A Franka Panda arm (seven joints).
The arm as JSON. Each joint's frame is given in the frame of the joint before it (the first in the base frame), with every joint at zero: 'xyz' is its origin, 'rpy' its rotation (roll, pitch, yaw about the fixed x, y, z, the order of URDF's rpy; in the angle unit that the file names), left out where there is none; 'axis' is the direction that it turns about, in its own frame. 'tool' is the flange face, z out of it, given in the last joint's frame.
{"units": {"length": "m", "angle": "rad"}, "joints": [
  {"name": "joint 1", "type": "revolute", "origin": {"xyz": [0.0, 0.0, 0.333]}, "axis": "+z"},
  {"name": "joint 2", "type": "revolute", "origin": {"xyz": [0.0, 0.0, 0.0], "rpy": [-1.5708, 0.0, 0.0]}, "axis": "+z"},
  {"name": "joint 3", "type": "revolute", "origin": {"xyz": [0.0, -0.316, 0.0], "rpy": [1.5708, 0.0, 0.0]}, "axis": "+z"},
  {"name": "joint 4", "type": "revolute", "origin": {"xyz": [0.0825, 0.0, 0.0], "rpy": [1.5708, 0.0, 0.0]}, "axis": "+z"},
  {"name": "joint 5", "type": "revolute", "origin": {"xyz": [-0.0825, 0.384, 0.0], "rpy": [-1.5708, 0.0, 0.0]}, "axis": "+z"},
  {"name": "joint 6", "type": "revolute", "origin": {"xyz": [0.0, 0.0, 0.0], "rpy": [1.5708, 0.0, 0.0]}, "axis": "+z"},
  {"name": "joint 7", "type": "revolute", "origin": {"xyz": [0.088, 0.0, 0.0], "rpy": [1.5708, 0.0, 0.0]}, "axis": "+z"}
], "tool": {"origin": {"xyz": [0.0, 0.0, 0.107]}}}
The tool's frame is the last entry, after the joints.
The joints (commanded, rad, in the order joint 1, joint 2, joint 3, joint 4, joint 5, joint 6, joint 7), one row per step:
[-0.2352 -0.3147 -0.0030 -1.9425 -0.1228 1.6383 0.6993]
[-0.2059 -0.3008 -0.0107 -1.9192 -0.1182 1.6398 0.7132]
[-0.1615 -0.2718 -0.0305 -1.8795 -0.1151 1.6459 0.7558]
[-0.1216 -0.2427 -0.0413 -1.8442 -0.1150 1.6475 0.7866]
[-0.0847 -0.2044 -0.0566 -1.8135 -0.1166 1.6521 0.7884]
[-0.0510 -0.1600 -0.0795 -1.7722 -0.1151 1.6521 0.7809]
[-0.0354 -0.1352 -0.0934 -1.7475 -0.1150 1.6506 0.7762]
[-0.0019 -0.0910 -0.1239 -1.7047 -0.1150 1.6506 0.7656]
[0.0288 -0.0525 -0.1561 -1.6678 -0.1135 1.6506 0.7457]
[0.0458 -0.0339 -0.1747 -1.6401 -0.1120 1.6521 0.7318]
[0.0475 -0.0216 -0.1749 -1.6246 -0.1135 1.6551 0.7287]
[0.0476 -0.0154 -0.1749 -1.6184 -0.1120 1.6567 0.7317]
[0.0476 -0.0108 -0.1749 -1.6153 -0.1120 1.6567 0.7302]
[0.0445 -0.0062 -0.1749 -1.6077 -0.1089 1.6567 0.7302]
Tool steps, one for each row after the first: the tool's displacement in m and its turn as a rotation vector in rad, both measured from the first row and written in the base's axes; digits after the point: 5 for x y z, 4 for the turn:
[0.00747 0.00847 0.00477 0.0041 -0.0138 0.0080]
[0.02028 0.01676 0.01058 0.0088 -0.0367 -0.0085]
[0.03279 0.02820 0.01365 0.0100 -0.0480 -0.0098]
[0.04722 0.03616 0.00997 0.0109 -0.0450 0.0106]
[0.06235 0.03935 0.00729 0.0143 -0.0412 0.0285]
[0.07033 0.03914 0.00619 0.0145 -0.0390 0.0346]
[0.08475 0.03914 0.00342 0.0134 -0.0361 0.0478]
[0.09692 0.03767 0.00041 0.0120 -0.0320 0.0657]
[0.10321 0.03671 0.00371 0.0094 -0.0409 0.0779]
[0.10763 0.03743 0.00476 0.0048 -0.0462 0.0829]
[0.10978 0.03768 0.00448 0.0050 -0.0483 0.0802]
[0.11119 0.03773 0.00345 0.0044 -0.0466 0.0817]
[0.11252 0.03634 0.00454 0.0061 -0.0500 0.0784]

